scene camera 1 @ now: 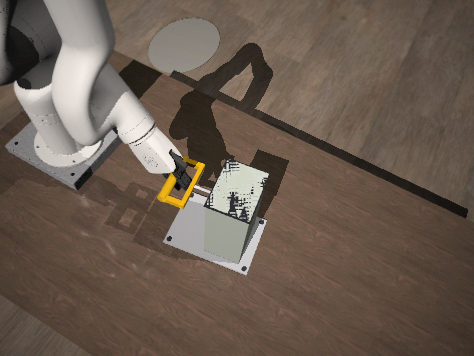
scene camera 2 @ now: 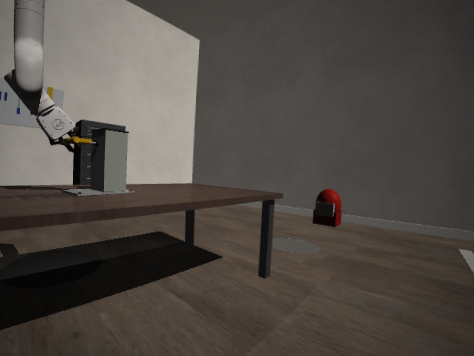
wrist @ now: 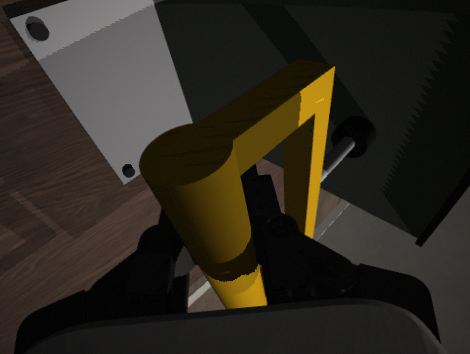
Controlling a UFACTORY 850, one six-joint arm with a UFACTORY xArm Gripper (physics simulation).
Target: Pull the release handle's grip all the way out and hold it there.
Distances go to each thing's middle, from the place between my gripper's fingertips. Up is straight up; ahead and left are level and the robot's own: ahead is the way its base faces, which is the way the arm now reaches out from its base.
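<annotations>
Base plate (scene camera 1: 186, 233) in sight; my gripper 90 mm short of it, 10 mm to the left of it, 170 mm above it.
</annotations>
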